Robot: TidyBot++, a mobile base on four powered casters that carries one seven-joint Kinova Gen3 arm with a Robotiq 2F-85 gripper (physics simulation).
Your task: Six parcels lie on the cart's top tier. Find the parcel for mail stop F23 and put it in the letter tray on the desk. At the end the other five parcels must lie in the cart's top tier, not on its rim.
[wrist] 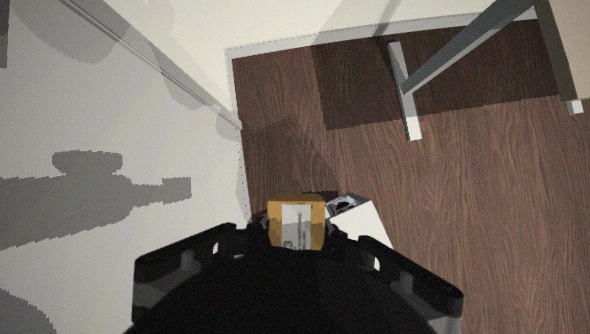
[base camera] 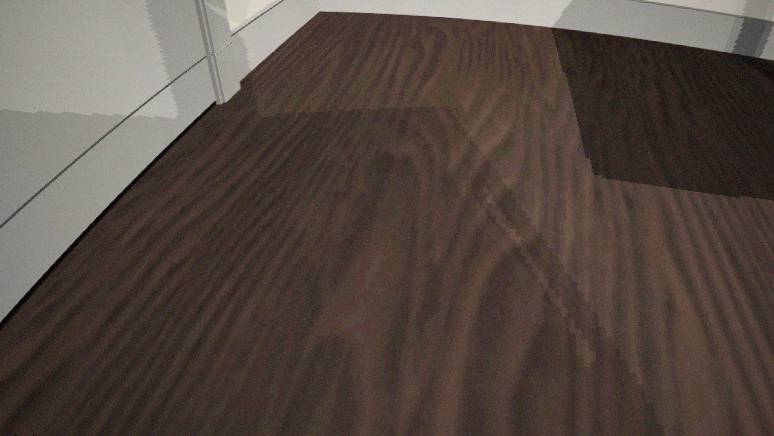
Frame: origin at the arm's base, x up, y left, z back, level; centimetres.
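Where they show: gripper, fingertip midpoint: (wrist: 296, 225).
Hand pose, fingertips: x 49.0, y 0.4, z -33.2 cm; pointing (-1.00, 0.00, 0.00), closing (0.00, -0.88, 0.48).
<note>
After its pixels a point has its place.
A brown parcel (wrist: 275, 225) {y 1.7, x 51.6, z -34.7 cm} with a white label shows at the lower middle of the wrist view. The label's print runs sideways; a "3" can be read at its lower end, and the rest is too small or cut off to read. My gripper (wrist: 296, 225) {y 0.4, x 49.0, z -33.2 cm} is shut on this parcel, with one finger on its left side and one on its right, and holds it above the floor. The cart, the other parcels and the letter tray do not show in either view.
A grey metal leg frame with a white-tipped foot (wrist: 411, 112) stands at the upper right, beside a pale beige surface (wrist: 575, 45) {y -74.1, x 32.3, z -38.7 cm}, apparently parts of the desk. A white wall (base camera: 81, 81) {y 30.4, x -23.7, z -57.9 cm} (wrist: 150, 135) {y 29.1, x 28.3, z -62.6 cm} runs along the left. A white box-like part (wrist: 365, 225) shows right of the parcel.
</note>
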